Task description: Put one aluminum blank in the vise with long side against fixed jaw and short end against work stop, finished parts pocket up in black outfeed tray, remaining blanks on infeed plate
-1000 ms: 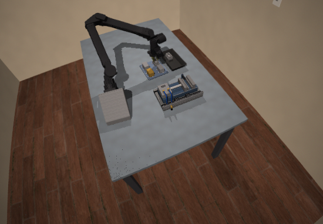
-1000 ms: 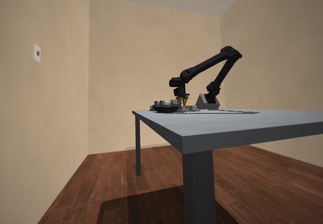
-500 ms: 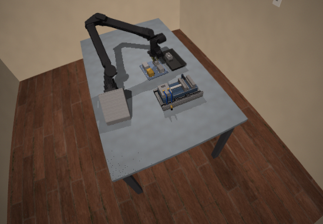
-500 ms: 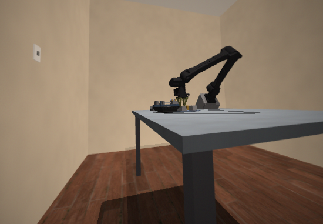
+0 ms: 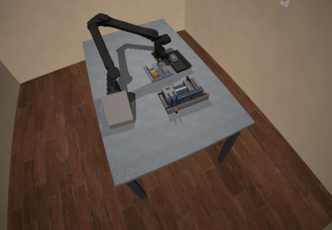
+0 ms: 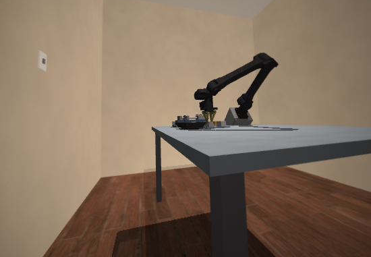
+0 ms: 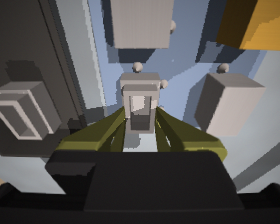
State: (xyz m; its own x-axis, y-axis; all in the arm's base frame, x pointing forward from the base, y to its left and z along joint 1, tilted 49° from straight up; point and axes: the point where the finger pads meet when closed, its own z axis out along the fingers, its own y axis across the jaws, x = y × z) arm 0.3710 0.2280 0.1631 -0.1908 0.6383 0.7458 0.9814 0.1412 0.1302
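The yellow brass blank is 11 cm to the right of my hand, 7 cm behind it and 2 cm below it. From my hand the other things lie so: blue vise base: 35 cm to the right, 7 cm ahead.
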